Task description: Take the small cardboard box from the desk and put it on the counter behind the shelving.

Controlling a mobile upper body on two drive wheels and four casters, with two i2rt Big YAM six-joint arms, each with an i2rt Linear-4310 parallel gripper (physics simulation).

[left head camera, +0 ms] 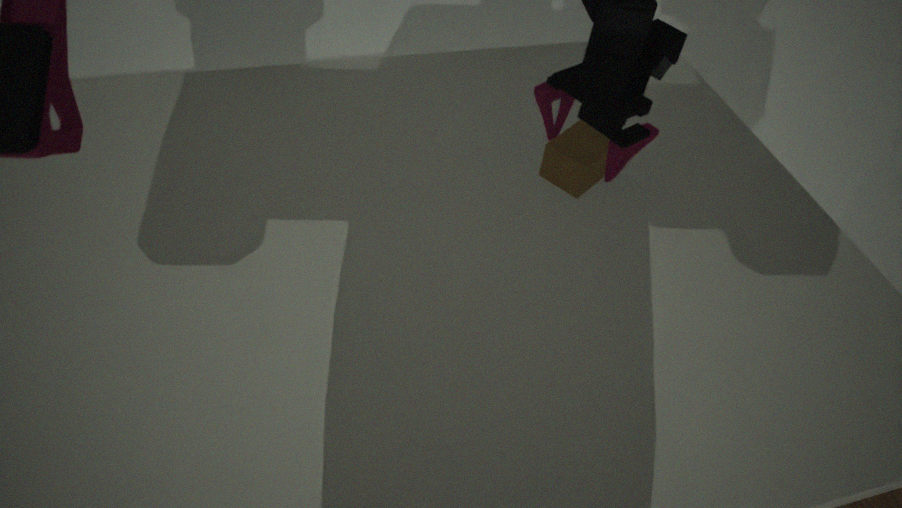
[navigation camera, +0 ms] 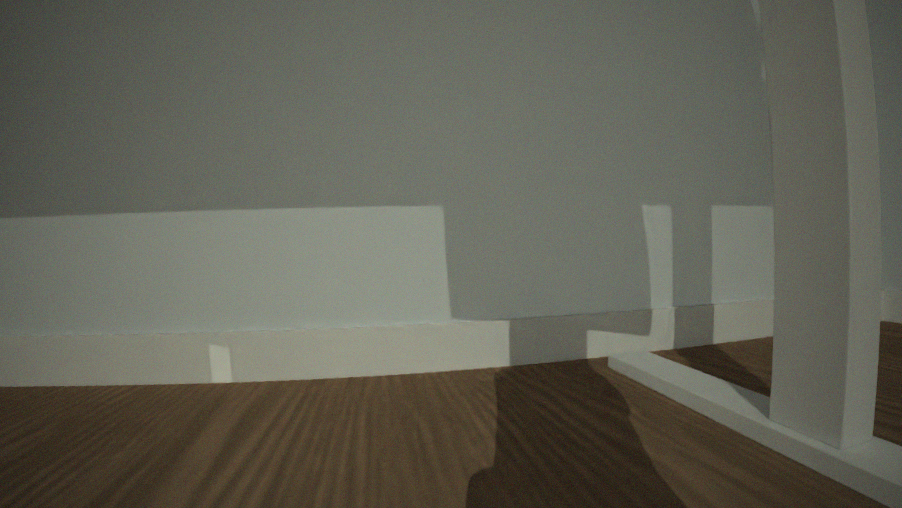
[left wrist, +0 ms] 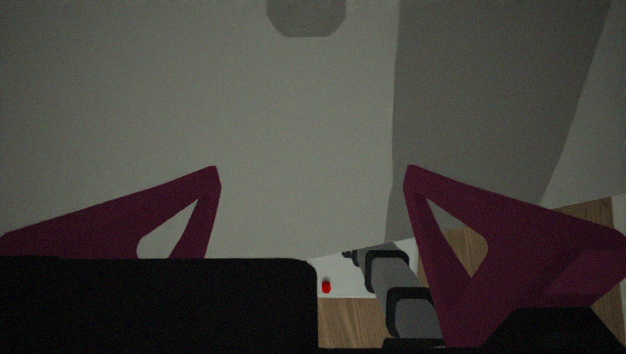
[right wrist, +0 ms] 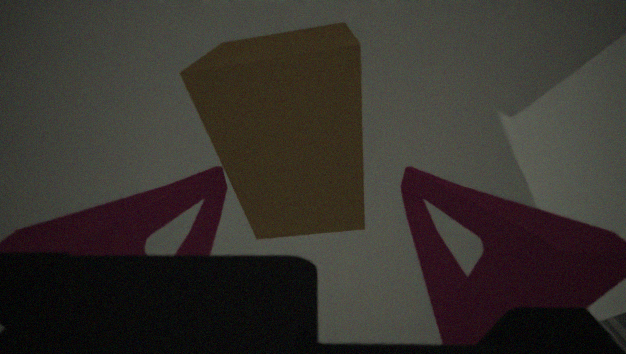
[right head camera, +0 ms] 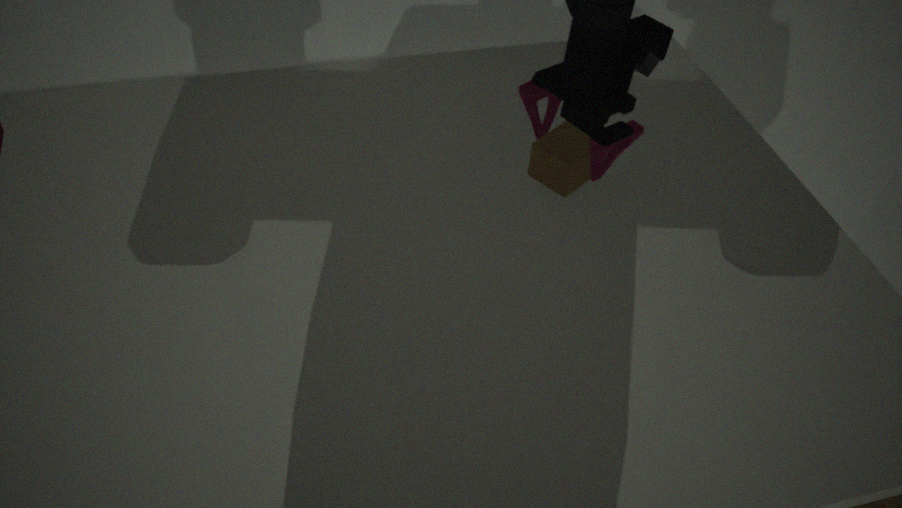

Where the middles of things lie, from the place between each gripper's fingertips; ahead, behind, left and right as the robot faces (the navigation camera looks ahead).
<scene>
Right now the small brown cardboard box (left head camera: 575,160) is 20 mm ahead of my right hand, 10 mm to the right of it and 10 mm below it.
Right now my left hand is 380 mm short of the small brown cardboard box, 430 mm to the left of it and 310 mm above it.
</scene>
